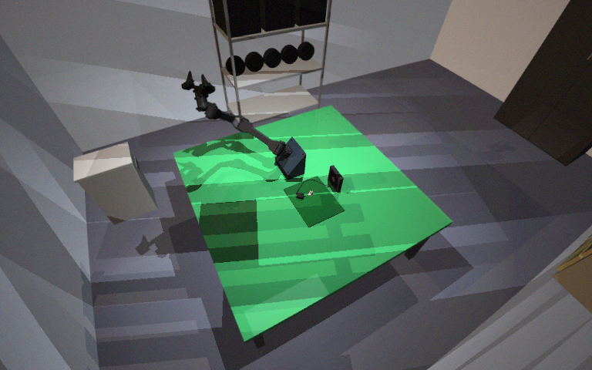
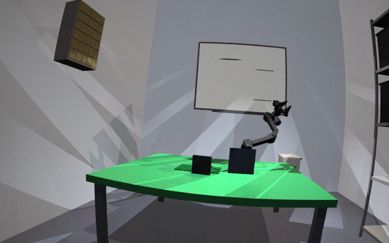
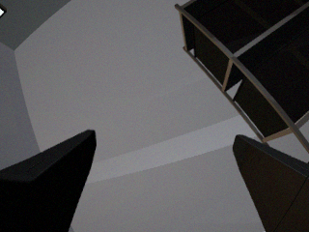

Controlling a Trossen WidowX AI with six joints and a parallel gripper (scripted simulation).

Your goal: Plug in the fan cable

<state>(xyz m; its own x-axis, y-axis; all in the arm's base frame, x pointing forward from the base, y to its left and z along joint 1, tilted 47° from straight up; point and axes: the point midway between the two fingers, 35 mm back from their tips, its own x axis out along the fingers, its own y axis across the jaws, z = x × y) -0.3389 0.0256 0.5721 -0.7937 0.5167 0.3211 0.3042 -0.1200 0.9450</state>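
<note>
My gripper tip is 630 mm short of the fan plug, 350 mm to the right of it and 540 mm above it. From my gripper tip the other things lie so: dark green board: 680 mm ahead, 410 mm to the left, 570 mm below; black fan: 630 mm ahead, 580 mm to the left, 500 mm below.
</note>
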